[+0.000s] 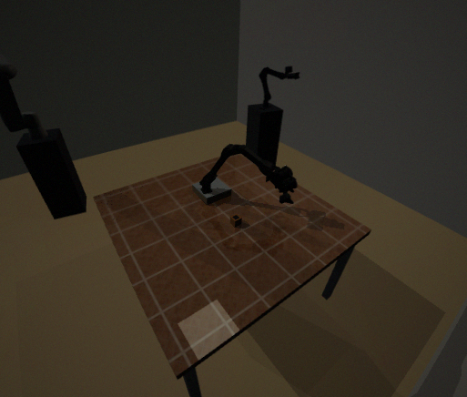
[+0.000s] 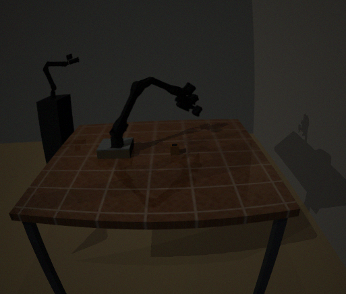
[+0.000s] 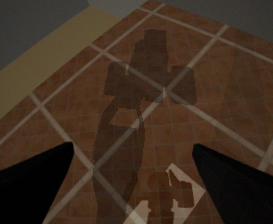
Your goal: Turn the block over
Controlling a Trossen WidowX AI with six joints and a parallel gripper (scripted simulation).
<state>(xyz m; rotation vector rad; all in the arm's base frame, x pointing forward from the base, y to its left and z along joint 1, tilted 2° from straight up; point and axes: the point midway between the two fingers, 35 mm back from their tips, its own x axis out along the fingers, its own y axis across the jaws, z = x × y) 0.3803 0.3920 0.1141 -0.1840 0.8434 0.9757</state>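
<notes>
Now: the block 35 cm to the right of my gripper tip, 10 cm below it and 7 cm behind it.
</notes>
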